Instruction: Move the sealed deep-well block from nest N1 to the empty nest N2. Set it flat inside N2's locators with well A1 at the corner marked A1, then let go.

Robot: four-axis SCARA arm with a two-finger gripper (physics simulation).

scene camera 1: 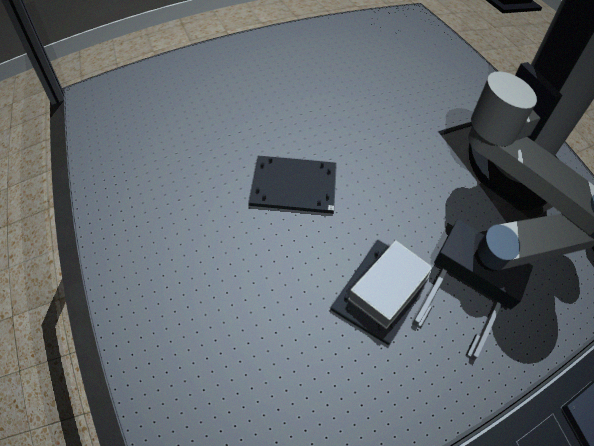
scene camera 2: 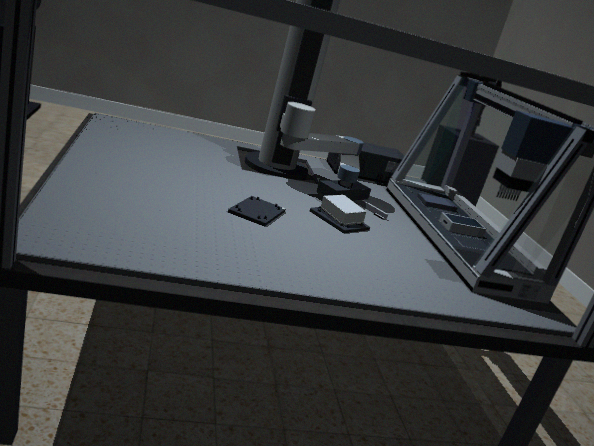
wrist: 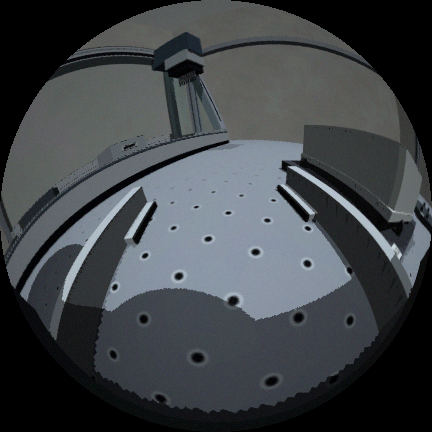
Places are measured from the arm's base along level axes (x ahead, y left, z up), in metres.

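Pixels of known places: gripper, fingertip midpoint: (scene camera 1: 444, 340) (scene camera 2: 374, 218) (wrist: 214, 183); arm's base, link origin: (scene camera 2: 275, 167).
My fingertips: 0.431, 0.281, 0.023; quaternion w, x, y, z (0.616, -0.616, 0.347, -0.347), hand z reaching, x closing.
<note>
Ahead of a thing's pixels: the offset from my fingertips to its middle, as dx, dy, dz. "*": to the spot under its first point.
The white deep-well block @[+0.048, -0.132, +0.027] (scene camera 1: 391, 282) (scene camera 2: 343, 207) (wrist: 355, 170) sits on dark nest N1 @[* +0.138, -0.139, +0.002] (scene camera 1: 341, 306) (scene camera 2: 350, 228). Its well pattern does not show, so I cannot tell where A1 is. Empty nest N2 @[+0.105, -0.410, +0.001] (scene camera 1: 295, 182) (scene camera 2: 257, 210) is a dark plate with small upright locators near its corners. A small white mark @[+0.066, -0.325, +0.002] (scene camera 1: 331, 207) is at one corner of it, too small to read. My gripper (scene camera 1: 445, 339) (wrist: 214, 183) is open, with nothing between its fingers. It is beside the block, with one finger close to the block's side and the other farther out. In scene camera 2 the block partly hides the fingers.
The arm's column (scene camera 2: 280, 100) stands behind the nests. A framed machine (scene camera 2: 435, 240) with a blue multi-tip head (scene camera 2: 537, 135) (wrist: 182, 52) stands on the right in scene camera 2. A low box @[* +0.086, +0.266, +0.068] (scene camera 2: 462, 223) lies inside it. A dark box @[* -0.467, +0.148, +0.075] (scene camera 2: 381, 162) stands behind the gripper.
</note>
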